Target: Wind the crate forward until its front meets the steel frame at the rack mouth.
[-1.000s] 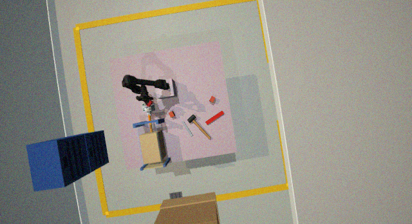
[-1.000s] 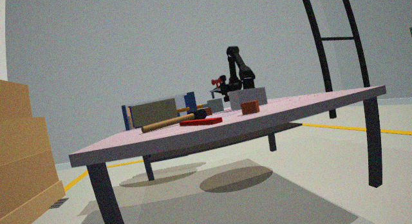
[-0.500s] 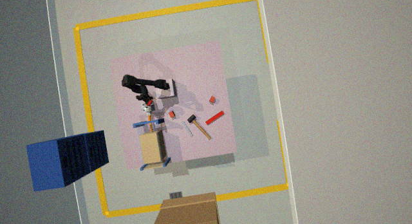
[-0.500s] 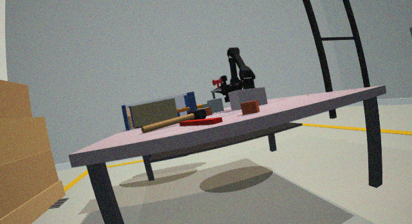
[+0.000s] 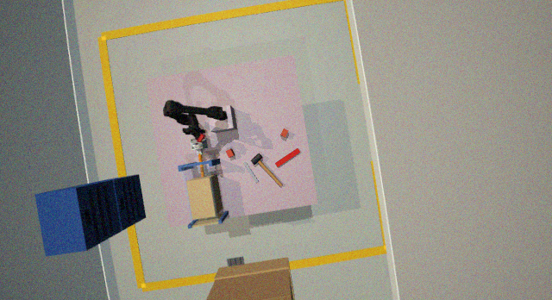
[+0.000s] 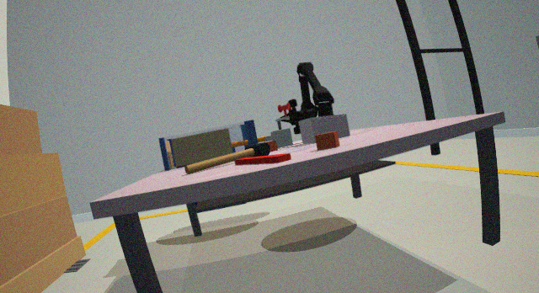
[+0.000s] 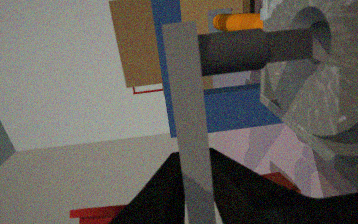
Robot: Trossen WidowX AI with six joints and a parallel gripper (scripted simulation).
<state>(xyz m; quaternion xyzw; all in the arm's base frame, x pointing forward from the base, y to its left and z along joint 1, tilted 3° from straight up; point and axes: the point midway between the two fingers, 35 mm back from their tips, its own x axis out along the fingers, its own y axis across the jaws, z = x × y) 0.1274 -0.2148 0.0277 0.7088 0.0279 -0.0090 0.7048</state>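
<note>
The winch handle is 1 cm behind my gripper tip, 1 cm to the left of it and 1 cm above it. From my gripper tip the other things lie so: grey winch 2 cm behind, 6 cm to the right, 11 cm below; blue steel frame 16 cm ahead, 6 cm to the right, 4 cm below; red knob 2 cm behind, 5 cm to the left, 4 cm above.
</note>
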